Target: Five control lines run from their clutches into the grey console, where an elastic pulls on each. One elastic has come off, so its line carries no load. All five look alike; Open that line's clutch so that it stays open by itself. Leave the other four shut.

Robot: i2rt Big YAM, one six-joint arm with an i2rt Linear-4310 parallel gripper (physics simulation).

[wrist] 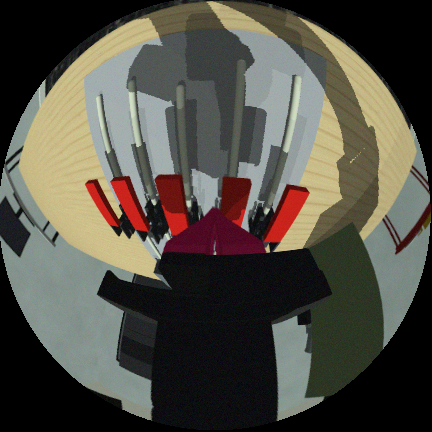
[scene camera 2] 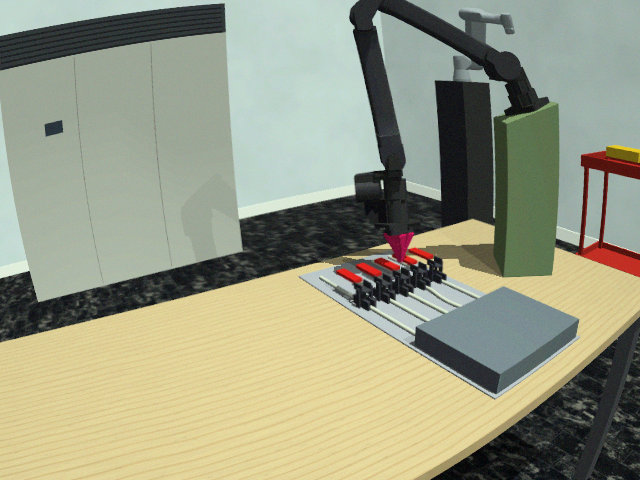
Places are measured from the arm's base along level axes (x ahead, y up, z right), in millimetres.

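Pixels of known places: gripper, fingertip midpoint: (wrist: 214,212) (scene camera 2: 400,261); arm's base, link origin: (scene camera 2: 527,109).
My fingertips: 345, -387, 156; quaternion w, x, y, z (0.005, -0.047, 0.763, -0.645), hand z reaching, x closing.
Note:
Ahead of a thing's pixels: the offset from my fingertips to its top centre, as dx, dy, dz. "pt": to the spot under its first point.
Several alike clutches with red levers stand in a row on a grey plate @(pt +151, -41, +128) (scene camera 2: 323,273) (wrist: 107,75); all levers lie flat. Pale lines run from them into the grey console @(+30, -5, -394) (scene camera 2: 496,330). The line @(pt -8, -41, -158) (scene camera 2: 442,296) of the second clutch from the right is visibly bent; the others look straight. That clutch's red lever @(-17, +7, -13) (scene camera 2: 409,259) (wrist: 237,192) is partly hidden by my gripper in scene camera 2. My gripper (scene camera 2: 400,260) (wrist: 214,212) is shut and empty, its magenta fingertips pointing down close to this lever, on the side toward the middle lever @(+38, +7, -14) (scene camera 2: 386,264) (wrist: 172,197). Contact cannot be told.
The outermost levers are the left one @(+148, +7, -16) (scene camera 2: 348,275) (wrist: 102,204) and the right one @(-72, +7, -12) (scene camera 2: 421,253) (wrist: 287,212). The arm's green pedestal (scene camera 2: 527,196) (wrist: 345,320) stands right of the row. The console lies on the plate's near right end, by the table edge.

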